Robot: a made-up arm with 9 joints.
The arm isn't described. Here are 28 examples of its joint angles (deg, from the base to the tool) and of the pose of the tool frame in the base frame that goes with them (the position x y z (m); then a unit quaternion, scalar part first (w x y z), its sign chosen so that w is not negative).
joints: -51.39 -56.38 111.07 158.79 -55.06 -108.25 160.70 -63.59 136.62
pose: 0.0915 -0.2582 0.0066 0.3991 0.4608 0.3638 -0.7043
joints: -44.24 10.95 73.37 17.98 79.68 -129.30 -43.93 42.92 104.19
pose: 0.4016 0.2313 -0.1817 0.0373 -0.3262 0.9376 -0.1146
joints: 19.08 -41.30 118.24 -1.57 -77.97 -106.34 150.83 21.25 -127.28
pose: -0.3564 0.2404 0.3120 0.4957 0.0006 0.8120 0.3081
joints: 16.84 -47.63 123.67 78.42 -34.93 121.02 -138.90 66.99 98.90
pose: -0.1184 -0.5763 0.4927 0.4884 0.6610 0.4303 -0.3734
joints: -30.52 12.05 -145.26 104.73 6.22 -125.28 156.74 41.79 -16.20
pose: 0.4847 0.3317 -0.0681 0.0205 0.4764 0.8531 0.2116
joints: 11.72 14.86 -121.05 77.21 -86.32 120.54 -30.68 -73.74 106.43
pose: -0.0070 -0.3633 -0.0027 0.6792 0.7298 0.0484 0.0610
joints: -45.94 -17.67 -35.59 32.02 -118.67 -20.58 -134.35 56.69 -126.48
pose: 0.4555 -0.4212 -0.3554 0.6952 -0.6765 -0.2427 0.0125
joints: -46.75 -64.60 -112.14 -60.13 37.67 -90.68 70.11 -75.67 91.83
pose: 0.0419 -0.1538 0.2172 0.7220 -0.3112 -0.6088 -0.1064
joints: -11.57 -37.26 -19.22 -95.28 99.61 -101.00 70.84 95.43 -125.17
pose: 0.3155 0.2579 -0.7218 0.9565 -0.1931 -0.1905 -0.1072
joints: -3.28 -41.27 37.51 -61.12 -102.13 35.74 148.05 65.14 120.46
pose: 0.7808 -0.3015 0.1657 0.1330 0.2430 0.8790 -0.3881
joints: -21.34 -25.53 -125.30 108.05 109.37 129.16 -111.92 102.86 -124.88
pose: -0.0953 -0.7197 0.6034 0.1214 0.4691 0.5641 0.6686
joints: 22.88 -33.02 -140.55 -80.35 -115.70 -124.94 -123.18 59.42 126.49
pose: -0.3205 -0.8759 0.3317 0.7898 0.3064 0.2988 0.4395
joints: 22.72 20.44 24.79 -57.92 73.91 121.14 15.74 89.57 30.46
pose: -0.7354 -0.1491 -0.0290 0.4439 -0.3850 -0.5124 0.6262
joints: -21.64 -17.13 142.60 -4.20 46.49 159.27 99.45 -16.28 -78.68
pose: -0.2476 -0.4910 -0.0160 0.2206 -0.7346 0.0505 0.6396
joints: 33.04 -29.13 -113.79 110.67 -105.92 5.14 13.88 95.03 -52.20
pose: -0.1574 -0.0659 -0.6372 0.5671 -0.4544 0.0887 0.6812
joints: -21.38 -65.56 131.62 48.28 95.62 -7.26 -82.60 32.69 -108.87
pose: 0.0563 0.0612 -0.4110 0.7763 -0.2666 -0.3916 0.4158
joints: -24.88 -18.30 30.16 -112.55 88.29 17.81 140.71 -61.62 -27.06
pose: -0.0224 -0.0777 -0.1999 0.6046 0.0659 -0.7854 0.1151
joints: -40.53 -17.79 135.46 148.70 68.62 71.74 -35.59 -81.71 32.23
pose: 0.1596 -0.2134 0.2021 0.4436 -0.6029 -0.2644 -0.6081
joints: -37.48 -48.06 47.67 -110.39 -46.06 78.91 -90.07 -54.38 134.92
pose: 0.1037 0.0919 -0.0307 0.2382 0.5520 -0.4937 -0.6283
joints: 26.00 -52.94 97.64 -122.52 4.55 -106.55 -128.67 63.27 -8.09
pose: -0.6661 -0.4936 0.0918 0.5226 0.5815 -0.4299 -0.4515
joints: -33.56 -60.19 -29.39 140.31 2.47 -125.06 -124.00 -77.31 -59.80
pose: 0.2798 -0.2472 0.0028 0.2296 0.6937 -0.6810 0.0480
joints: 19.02 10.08 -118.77 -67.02 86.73 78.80 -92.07 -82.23 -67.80
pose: -0.0202 -0.1464 0.3220 0.4859 0.5847 -0.3282 0.5607
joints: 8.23 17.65 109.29 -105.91 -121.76 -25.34 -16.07 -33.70 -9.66
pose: -0.0126 -0.1180 -0.3025 0.2796 -0.0980 -0.9042 0.3077
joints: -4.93 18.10 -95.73 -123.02 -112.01 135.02 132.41 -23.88 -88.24
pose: 0.1684 -0.1908 0.0557 0.1208 0.4769 0.7969 -0.3507
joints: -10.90 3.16 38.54 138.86 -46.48 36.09 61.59 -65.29 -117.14
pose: 0.1203 0.0162 0.0334 0.8158 -0.2977 0.4700 -0.1582
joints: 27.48 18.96 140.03 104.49 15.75 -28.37 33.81 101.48 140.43
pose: -0.4070 -0.5985 0.4969 0.8929 -0.2046 0.2162 0.3378
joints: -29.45 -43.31 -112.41 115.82 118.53 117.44 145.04 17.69 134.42
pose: -0.0847 0.2866 -0.1532 0.8264 0.2741 -0.4918 0.0071
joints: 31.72 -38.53 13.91 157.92 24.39 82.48 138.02 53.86 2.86
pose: 0.6678 -0.2469 -0.3981 0.1150 -0.8633 0.1485 -0.4684
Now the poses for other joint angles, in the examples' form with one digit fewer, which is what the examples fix.
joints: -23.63 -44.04 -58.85 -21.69 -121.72 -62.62 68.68 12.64 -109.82
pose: 0.300 -0.436 0.531 0.114 0.660 0.493 0.555
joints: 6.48 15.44 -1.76 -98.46 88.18 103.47 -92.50 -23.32 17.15
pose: 0.155 0.109 0.296 0.477 0.071 0.483 0.730
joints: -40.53 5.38 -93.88 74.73 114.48 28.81 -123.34 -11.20 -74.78
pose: 0.257 -0.296 0.004 0.071 0.890 0.243 -0.379
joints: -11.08 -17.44 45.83 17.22 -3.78 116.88 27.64 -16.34 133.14
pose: 0.245 0.153 0.140 0.503 0.112 -0.589 -0.622
